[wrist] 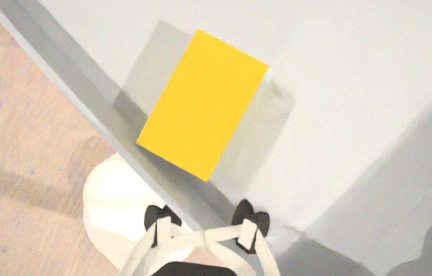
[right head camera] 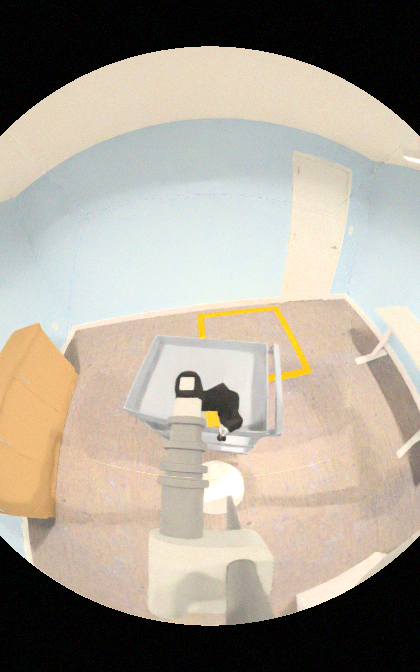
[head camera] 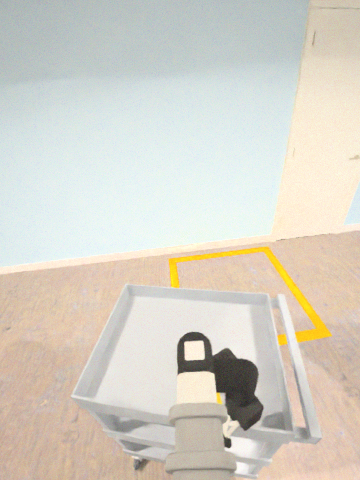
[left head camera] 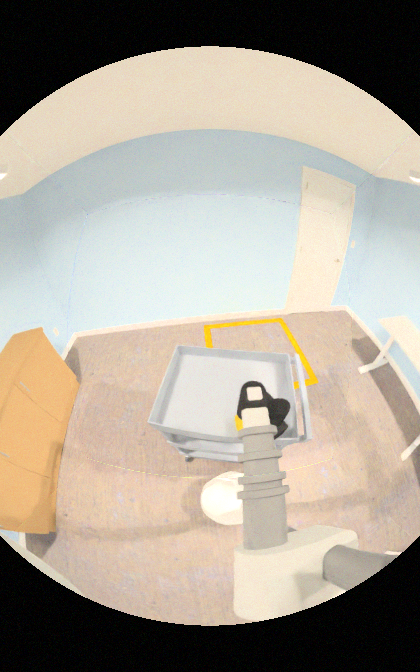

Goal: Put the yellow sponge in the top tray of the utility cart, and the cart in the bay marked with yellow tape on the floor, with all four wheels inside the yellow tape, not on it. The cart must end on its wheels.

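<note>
The yellow sponge lies in the top tray of the grey utility cart, close to the near wall. The cart is upright, its handle on the right; most of its wheels are hidden. My gripper is shut on the tray's near wall, one finger outside and one inside, below the sponge in the wrist view. The yellow tape bay shows beyond the cart and to its right; the tray hides its near left part.
A blue wall stands behind the bay, with a pale door to the right. An orange cabinet stands at the left. A white table stands at the right.
</note>
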